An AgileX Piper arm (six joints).
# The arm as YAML. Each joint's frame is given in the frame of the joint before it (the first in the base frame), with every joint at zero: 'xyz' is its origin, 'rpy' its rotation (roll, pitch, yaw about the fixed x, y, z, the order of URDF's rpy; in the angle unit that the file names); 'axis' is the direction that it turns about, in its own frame. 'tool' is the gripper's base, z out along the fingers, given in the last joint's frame.
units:
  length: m
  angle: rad
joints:
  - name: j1
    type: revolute
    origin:
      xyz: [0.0, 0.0, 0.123]
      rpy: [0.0, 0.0, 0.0]
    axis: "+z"
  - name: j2
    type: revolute
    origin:
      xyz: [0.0, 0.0, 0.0]
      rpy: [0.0, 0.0, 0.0]
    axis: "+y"
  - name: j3
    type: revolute
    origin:
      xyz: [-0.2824, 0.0, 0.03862]
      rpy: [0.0, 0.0, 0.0]
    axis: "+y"
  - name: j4
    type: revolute
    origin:
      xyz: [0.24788, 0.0, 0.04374]
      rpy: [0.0, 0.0, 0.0]
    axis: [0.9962, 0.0, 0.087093]
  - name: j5
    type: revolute
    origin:
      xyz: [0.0, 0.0, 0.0]
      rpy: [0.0, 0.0, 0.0]
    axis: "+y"
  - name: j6
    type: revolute
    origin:
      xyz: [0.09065, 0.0, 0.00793]
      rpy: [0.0, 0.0, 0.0]
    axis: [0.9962, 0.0, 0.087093]
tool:
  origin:
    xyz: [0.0, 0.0, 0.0]
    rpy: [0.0, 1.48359, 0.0]
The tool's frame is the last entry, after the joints.
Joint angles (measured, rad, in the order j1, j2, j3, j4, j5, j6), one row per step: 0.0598 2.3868 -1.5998 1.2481 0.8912 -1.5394; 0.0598 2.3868 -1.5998 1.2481 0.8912 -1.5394; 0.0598 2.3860 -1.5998 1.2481 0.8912 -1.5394; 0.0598 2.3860 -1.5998 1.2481 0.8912 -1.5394; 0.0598 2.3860 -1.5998 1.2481 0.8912 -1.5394; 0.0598 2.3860 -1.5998 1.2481 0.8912 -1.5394; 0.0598 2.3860 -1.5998 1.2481 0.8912 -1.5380; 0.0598 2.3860 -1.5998 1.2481 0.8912 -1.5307; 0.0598 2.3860 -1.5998 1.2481 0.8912 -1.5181; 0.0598 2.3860 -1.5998 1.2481 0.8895 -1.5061; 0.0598 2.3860 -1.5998 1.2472 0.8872 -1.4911; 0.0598 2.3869 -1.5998 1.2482 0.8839 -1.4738; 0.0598 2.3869 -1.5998 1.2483 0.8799 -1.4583; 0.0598 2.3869 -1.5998 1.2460 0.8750 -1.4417; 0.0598 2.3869 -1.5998 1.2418 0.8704 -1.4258; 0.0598 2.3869 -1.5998 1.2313 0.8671 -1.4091; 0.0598 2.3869 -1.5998 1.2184 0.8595 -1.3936; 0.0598 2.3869 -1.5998 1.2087 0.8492 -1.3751
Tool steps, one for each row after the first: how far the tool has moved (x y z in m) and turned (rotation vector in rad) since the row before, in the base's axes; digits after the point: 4 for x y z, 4 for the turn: 0.0000 0.0000 0.0000 0.0000 0.0000 0.0000; 0.0000 0.0000 0.0004 0.0000 -0.0008 0.0000; 0.0000 0.0000 0.0000 0.0000 0.0000 0.0000; 0.0000 0.0000 0.0000 0.0000 0.0000 0.0000; 0.0000 0.0000 0.0000 0.0000 0.0000 0.0000; 0.0000 0.0000 0.0000 0.0004 0.0011 -0.0008; 0.0000 0.0000 0.0000 0.0020 0.0055 -0.0043; 0.0000 0.0000 0.0000 0.0035 0.0095 -0.0075; 0.0001 -0.0001 -0.0001 0.0023 0.0085 -0.0084; 0.0001 -0.0001 -0.0001 0.0022 0.0105 -0.0100; 0.0002 -0.0001 -0.0005 0.0036 0.0128 -0.0133; 0.0003 -0.0002 -0.0001 0.0021 0.0102 -0.0122; 0.0002 -0.0003 -0.0003 0.0001 0.0106 -0.0120; 0.0001 -0.0003 -0.0004 -0.0013 0.0100 -0.0102; -0.0002 -0.0004 -0.0006 -0.0051 0.0107 -0.0058; 0.0000 -0.0007 -0.0009 -0.0098 0.0079 -0.0067; 0.0003 -0.0008 -0.0008 -0.0080 0.0090 -0.0127
